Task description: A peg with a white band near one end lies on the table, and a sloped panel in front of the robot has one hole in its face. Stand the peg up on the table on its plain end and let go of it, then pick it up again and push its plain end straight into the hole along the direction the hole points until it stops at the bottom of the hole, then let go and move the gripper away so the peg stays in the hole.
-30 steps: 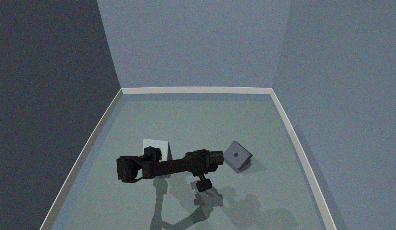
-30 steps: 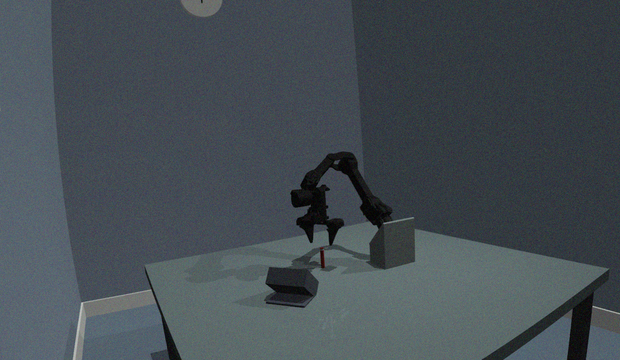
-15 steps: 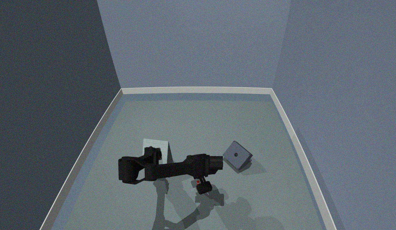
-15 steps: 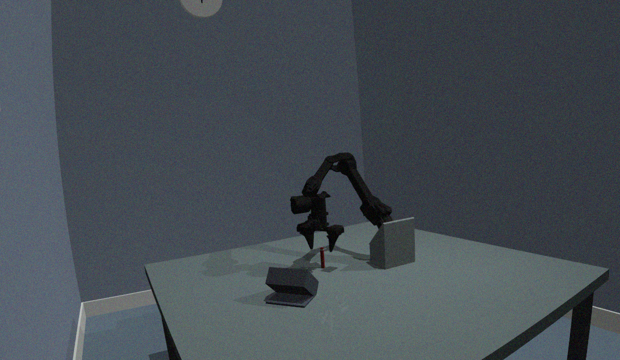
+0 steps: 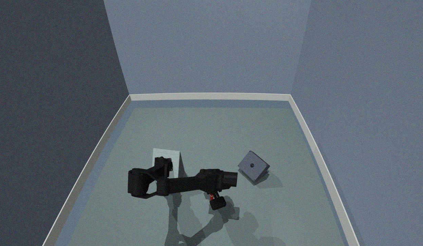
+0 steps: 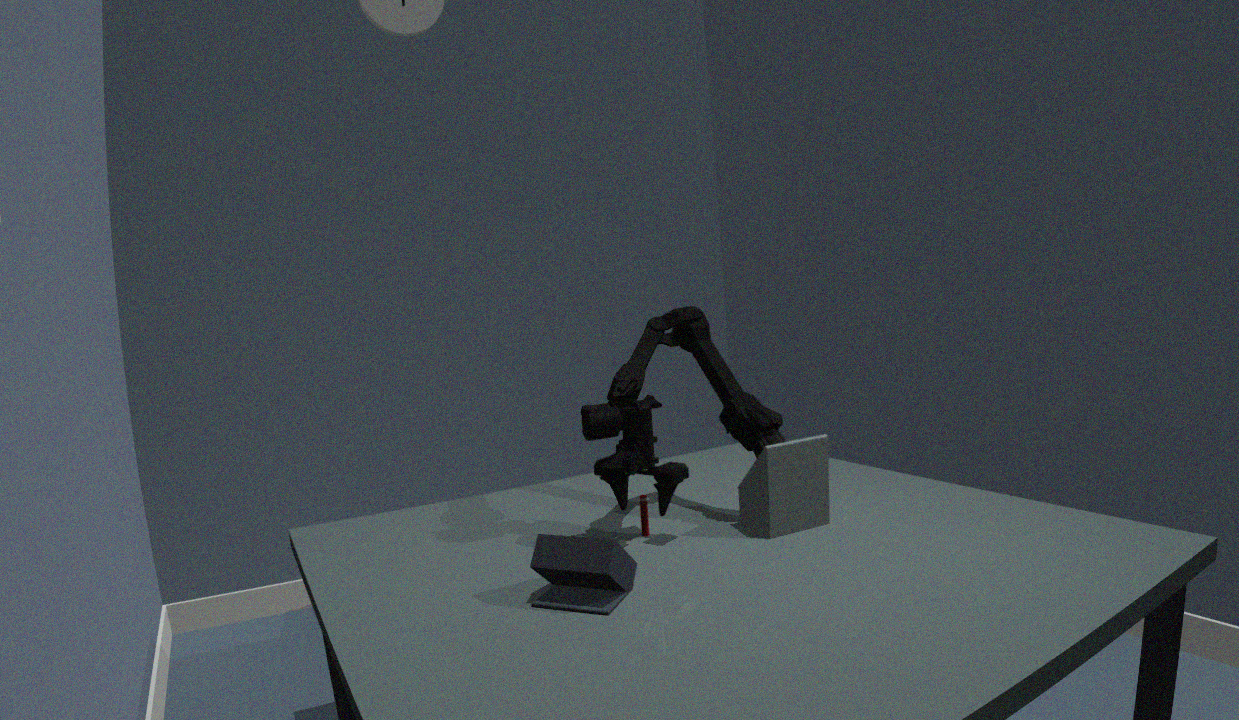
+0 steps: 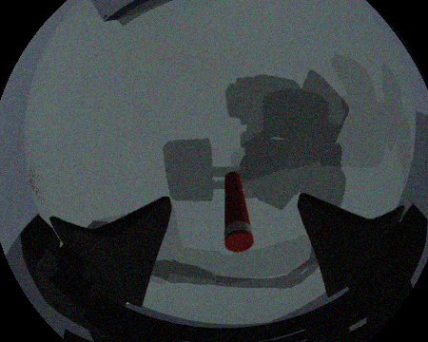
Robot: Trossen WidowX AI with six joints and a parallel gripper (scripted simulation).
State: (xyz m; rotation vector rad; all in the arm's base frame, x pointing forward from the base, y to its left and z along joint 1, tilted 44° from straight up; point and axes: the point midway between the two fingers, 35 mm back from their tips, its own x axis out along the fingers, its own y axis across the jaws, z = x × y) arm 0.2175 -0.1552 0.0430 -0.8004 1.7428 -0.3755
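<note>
The peg lies 1 cm above my gripper tip. Round my gripper tip: panel (23 cm ahead, 17 cm to the left).
</note>
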